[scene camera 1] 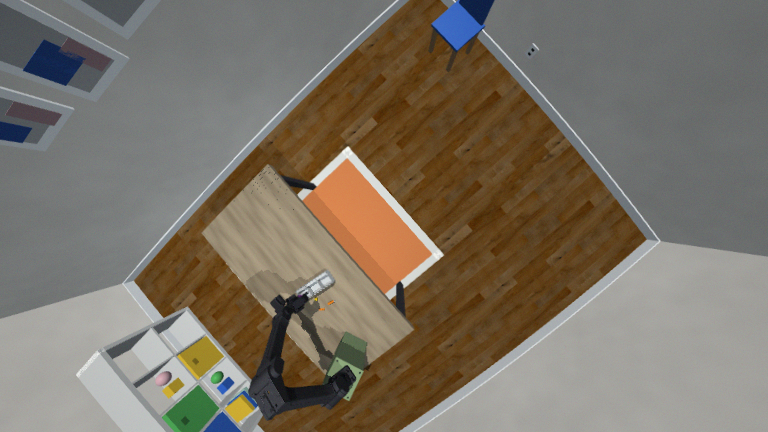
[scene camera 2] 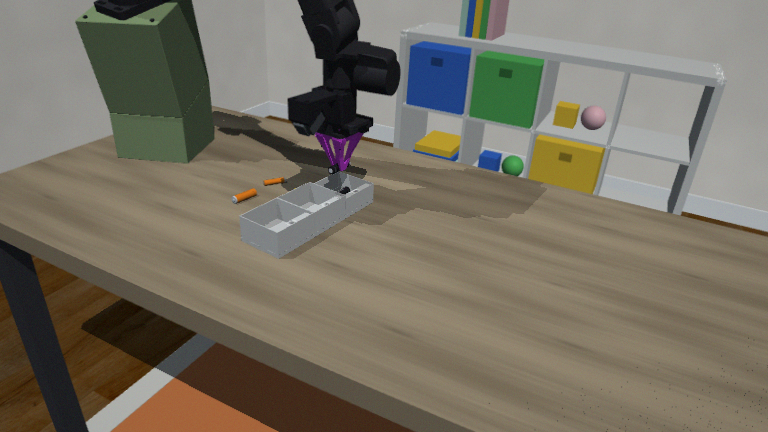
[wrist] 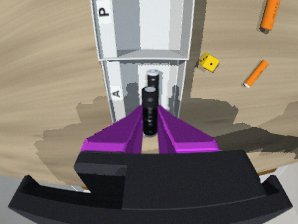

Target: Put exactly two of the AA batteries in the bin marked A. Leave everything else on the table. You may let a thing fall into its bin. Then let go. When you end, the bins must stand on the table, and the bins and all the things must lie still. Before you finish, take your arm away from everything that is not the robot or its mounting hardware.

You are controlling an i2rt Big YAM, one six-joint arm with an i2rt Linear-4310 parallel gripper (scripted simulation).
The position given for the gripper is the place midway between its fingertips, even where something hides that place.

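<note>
The gripper (scene camera 2: 339, 169) is visible in scene camera 2 and also in the wrist view, the gripper (wrist: 150, 110) there too. A grey three-compartment tray (scene camera 2: 269, 234) is present in scene camera 2.
</note>
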